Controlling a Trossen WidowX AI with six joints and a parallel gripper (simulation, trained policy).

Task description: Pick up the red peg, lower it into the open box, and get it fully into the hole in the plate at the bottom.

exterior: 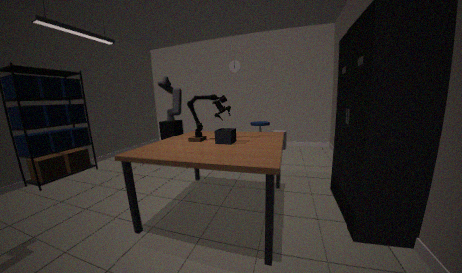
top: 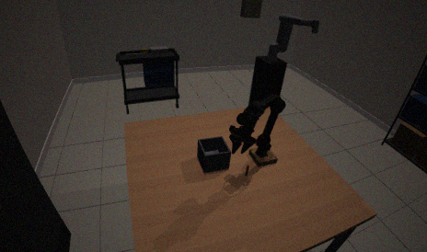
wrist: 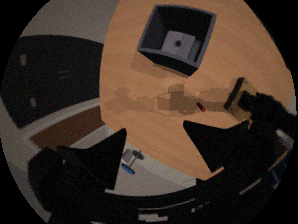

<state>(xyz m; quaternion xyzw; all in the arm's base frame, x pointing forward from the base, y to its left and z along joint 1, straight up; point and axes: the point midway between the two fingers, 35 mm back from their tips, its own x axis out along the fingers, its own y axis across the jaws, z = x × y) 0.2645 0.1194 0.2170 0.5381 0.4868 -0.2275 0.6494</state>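
My gripper tip is now 110 mm past the red peg, 30 mm to the left of it and 190 mm above it. The rest, counted from my gripper tip: grey plate: 40 mm ahead, 200 mm to the right, 180 mm below.
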